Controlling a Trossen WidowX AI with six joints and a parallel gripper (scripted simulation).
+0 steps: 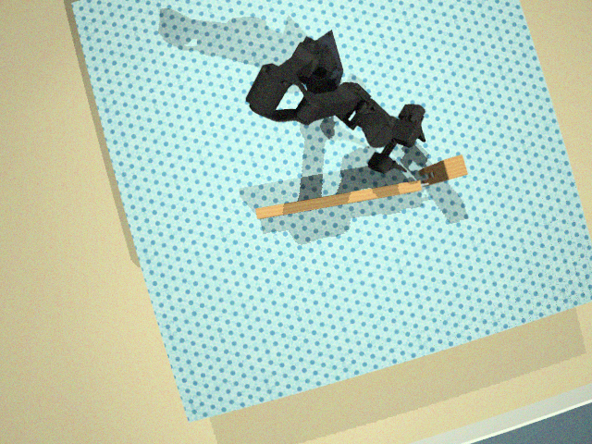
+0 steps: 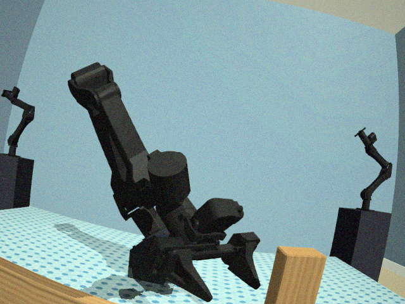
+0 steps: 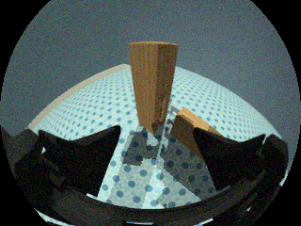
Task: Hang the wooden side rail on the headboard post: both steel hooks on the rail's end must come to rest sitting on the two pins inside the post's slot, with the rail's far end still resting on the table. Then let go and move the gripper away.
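My gripper tip is 7 cm short of the headboard post, 5 cm to the right of it and 1 cm above it.
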